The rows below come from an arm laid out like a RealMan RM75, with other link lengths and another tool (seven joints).
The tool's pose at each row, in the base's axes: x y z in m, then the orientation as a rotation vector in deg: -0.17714, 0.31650, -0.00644, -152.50, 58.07, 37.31; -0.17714, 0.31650, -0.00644, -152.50, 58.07, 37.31; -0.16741, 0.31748, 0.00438, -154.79, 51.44, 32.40; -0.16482, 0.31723, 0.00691, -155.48, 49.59, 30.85; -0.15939, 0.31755, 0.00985, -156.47, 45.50, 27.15; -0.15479, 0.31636, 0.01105, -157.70, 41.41, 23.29; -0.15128, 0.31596, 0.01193, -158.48, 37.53, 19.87; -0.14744, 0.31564, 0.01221, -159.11, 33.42, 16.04; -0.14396, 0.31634, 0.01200, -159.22, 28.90, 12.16; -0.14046, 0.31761, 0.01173, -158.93, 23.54, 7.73; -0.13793, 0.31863, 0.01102, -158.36, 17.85, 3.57; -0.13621, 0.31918, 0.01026, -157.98, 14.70, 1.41; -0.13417, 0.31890, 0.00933, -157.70, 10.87, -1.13; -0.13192, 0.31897, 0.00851, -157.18, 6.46, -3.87
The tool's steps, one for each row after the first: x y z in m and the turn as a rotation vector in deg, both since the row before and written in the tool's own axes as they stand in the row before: 0.00000, 0.00000, 0.00000, 0.00, 0.00, 0.00; 0.00074, -0.00777, -0.01232, 0.90, 2.54, -5.24; 0.00095, -0.00165, -0.00309, 0.21, 0.86, -1.48; 0.00273, -0.00383, -0.00402, 0.92, 1.91, -3.28; 0.00378, -0.00176, -0.00258, 0.59, 2.15, -3.30; 0.00282, -0.00162, -0.00164, 0.69, 1.82, -3.08; 0.00338, -0.00158, -0.00100, 0.81, 2.06, -3.27; 0.00293, -0.00202, -0.00003, 1.19, 1.96, -3.54; 0.00289, -0.00233, 0.00035, 1.55, 2.20, -4.19; 0.00224, -0.00145, 0.00090, 1.56, 1.99, -4.42; 0.00163, -0.00062, 0.00090, 0.80, 1.02, -2.44; 0.00210, 0.00022, 0.00080, 0.69, 1.22, -2.99; 0.00223, -0.00005, 0.00088, 0.84, 1.28, -3.43
